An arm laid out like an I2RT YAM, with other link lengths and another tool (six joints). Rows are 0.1 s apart.
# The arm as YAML. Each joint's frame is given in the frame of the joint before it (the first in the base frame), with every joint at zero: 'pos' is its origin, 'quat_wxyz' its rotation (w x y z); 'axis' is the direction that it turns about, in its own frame. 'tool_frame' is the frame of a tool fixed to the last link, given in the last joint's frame.
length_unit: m
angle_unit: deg
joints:
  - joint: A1
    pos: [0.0, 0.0, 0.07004]
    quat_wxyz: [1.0, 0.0, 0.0, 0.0]
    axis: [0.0, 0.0, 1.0]
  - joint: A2
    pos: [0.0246, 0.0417, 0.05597]
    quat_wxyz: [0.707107, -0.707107, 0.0, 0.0]
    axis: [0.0, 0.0, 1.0]
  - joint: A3
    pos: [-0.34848, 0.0, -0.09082]
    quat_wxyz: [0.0, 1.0, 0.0, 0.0]
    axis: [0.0, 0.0, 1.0]
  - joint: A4
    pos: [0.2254, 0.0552, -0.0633]
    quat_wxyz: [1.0, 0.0, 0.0, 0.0]
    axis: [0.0, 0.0, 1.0]
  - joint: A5
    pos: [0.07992, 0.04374, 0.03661]
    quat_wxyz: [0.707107, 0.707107, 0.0, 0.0]
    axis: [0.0, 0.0, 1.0]
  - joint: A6
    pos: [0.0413, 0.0, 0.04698]
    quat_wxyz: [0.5, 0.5, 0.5, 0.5]
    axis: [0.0, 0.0, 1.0]
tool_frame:
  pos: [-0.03, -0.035, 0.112]
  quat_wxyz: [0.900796, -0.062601, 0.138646, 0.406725]
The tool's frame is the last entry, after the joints.
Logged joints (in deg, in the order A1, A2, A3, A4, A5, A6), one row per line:
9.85, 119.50, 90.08, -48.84, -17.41, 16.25
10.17, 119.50, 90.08, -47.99, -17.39, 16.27
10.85, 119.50, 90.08, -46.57, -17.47, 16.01
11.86, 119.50, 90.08, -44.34, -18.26, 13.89
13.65, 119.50, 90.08, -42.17, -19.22, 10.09
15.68, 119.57, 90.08, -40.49, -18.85, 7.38
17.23, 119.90, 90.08, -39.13, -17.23, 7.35
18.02, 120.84, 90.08, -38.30, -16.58, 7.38
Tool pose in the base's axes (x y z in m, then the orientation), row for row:
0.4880, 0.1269, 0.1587, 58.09, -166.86, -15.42
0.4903, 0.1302, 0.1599, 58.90, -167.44, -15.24
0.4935, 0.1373, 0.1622, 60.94, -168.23, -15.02
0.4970, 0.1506, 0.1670, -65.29, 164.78, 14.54
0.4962, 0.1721, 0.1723, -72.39, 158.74, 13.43
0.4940, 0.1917, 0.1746, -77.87, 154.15, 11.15
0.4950, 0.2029, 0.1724, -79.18, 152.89, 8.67
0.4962, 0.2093, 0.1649, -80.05, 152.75, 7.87
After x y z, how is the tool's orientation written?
As a rotation vector, in degrees.
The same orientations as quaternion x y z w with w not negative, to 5 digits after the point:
0.32745, -0.94058, -0.08692, 0.02309
0.33058, -0.93976, -0.08553, 0.01614
0.33939, -0.93691, -0.08365, 0.00387
-0.36706, 0.92640, 0.08174, 0.01886
-0.41330, 0.90630, 0.07668, 0.04377
-0.44913, 0.88909, 0.06431, 0.06051
-0.45828, 0.88491, 0.05018, 0.06632
-0.46274, 0.88299, 0.04549, 0.06424

